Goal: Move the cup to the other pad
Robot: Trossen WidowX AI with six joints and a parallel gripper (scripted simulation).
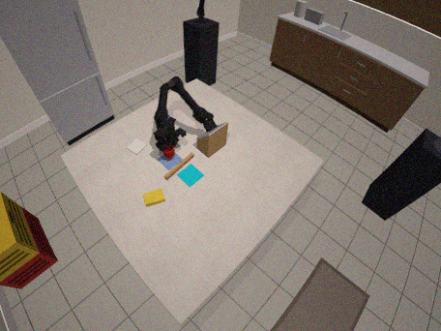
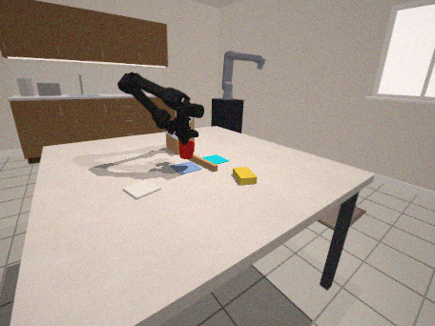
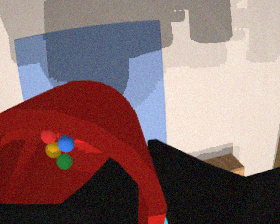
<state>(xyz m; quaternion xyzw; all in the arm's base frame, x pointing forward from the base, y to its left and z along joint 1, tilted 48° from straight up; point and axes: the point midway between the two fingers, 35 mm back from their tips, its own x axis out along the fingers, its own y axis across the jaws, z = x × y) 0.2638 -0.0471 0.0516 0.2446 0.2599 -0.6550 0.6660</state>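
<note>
The cyan pad is 17 cm to the left of my gripper tip, 10 cm below it and 1 cm ahead of it. Also, from my gripper tip: wooden bar 9 cm to the left, 8 cm below, 2 cm ahead; white flat tile 24 cm to the right, 13 cm ahead, 8 cm below; red cup 3 cm ahead.
</note>
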